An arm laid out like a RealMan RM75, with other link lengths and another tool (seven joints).
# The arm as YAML. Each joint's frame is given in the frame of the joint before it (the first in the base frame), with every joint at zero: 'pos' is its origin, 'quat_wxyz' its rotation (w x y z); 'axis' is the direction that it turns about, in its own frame. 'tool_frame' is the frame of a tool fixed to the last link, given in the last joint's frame.
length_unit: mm
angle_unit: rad
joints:
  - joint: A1
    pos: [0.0, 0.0, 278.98]
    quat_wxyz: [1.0, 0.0, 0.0, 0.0]
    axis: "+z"
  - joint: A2
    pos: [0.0, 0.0, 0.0]
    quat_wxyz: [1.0, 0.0, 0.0, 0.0]
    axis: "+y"
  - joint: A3
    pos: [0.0, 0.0, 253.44]
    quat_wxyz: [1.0, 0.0, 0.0, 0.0]
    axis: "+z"
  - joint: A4
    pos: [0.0, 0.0, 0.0]
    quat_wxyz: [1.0, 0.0, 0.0, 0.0]
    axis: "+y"
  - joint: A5
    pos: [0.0, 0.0, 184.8]
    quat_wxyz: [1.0, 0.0, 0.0, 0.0]
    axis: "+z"
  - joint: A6
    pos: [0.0, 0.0, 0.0]
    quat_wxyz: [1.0, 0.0, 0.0, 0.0]
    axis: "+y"
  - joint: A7
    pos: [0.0, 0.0, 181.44]
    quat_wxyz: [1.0, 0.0, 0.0, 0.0]
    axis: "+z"
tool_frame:
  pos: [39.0, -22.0, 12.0]
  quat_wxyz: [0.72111, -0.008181, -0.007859, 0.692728]
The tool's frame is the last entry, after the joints.
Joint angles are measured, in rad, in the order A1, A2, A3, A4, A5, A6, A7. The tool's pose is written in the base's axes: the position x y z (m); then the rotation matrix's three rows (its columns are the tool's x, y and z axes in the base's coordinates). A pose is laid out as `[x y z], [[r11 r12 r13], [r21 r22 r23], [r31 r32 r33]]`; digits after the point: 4 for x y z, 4 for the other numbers.
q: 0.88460 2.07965 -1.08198 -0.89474 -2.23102 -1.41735 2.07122
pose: [0.1631 0.3913 -0.0336], [[-0.3819 -0.9221 -0.0628], [-0.9140 0.3668 0.1734], [-0.1369 0.1236 -0.9828]]
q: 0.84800 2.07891 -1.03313 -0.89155 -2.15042 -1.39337 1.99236
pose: [0.1616 0.3973 -0.0287], [[-0.3826 -0.9097 -0.1616], [-0.9119 0.3437 0.2242], [-0.1484 0.2332 -0.9610]]
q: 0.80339 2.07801 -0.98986 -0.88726 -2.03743 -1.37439 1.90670
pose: [0.1583 0.4020 -0.0217], [[-0.3875 -0.8791 -0.2775], [-0.9081 0.3121 0.2793], [-0.1590 0.3602 -0.9192]]
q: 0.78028 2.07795 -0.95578 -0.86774 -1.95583 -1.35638 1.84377
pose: [0.1560 0.4069 -0.0162], [[-0.3987 -0.8457 -0.3546], [-0.9009 0.2890 0.3237], [-0.1713 0.4486 -0.8772]]
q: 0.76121 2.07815 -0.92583 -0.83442 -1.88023 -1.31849 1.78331
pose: [0.1576 0.4142 -0.0110], [[-0.4263 -0.8056 -0.4114], [-0.8828 0.2715 0.3833], [-0.1971 0.5266 -0.8270]]
